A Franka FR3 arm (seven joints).
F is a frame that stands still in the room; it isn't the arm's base.
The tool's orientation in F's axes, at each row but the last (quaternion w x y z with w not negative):
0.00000 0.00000 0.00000 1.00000
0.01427 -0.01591 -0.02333 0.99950
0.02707 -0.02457 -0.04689 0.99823
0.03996 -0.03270 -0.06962 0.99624
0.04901 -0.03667 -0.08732 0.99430
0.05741 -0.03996 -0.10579 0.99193
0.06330 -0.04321 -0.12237 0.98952
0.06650 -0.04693 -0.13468 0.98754
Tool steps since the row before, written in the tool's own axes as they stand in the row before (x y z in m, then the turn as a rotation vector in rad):
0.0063 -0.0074 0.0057 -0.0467 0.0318 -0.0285
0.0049 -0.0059 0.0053 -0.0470 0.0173 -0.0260
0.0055 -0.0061 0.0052 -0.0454 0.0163 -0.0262
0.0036 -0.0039 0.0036 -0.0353 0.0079 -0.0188
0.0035 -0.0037 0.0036 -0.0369 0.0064 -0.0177
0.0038 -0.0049 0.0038 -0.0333 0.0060 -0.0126
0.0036 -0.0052 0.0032 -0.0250 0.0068 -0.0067
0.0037 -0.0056 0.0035 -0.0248 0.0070 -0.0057
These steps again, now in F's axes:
-0.0063 0.0074 0.0057 0.0467 -0.0318 -0.0285
-0.0049 0.0058 0.0054 0.0473 -0.0174 -0.0253
-0.0054 0.0059 0.0055 0.0458 -0.0163 -0.0255
-0.0035 0.0037 0.0039 0.0358 -0.0082 -0.0176
-0.0034 0.0034 0.0040 0.0375 -0.0071 -0.0161
-0.0036 0.0044 0.0045 0.0335 -0.0073 -0.0113
-0.0033 0.0047 0.0041 0.0246 -0.0084 -0.0064
-0.0034 0.0050 0.0046 0.0243 -0.0088 -0.0055

